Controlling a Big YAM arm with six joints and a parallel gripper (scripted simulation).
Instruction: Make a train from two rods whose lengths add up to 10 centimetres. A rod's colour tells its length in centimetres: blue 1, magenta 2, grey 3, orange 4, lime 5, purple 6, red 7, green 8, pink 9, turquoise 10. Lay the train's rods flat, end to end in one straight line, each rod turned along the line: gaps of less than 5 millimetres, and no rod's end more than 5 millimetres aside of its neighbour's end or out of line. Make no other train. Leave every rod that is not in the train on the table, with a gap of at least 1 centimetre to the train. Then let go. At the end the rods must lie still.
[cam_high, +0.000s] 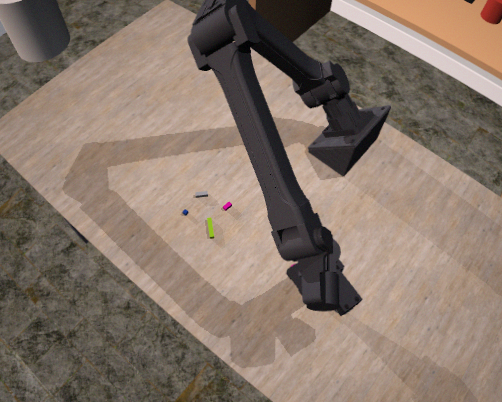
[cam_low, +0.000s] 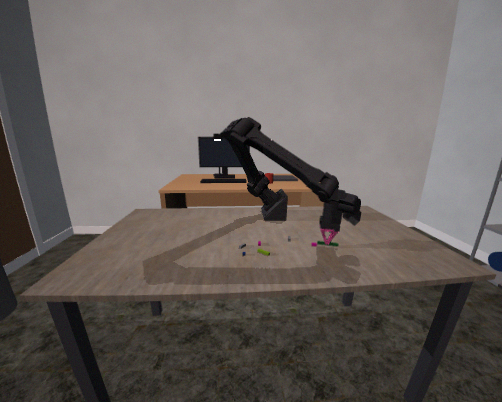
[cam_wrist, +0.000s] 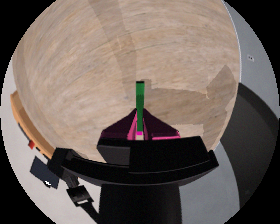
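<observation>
Now: the green rod 1 cm below my hand. From my hand the other things lie so: blue rod (33 cm to the right, 4 cm ahead, 2 cm below); then lime rod (26 cm to the right, 4 cm ahead, 2 cm below).
</observation>
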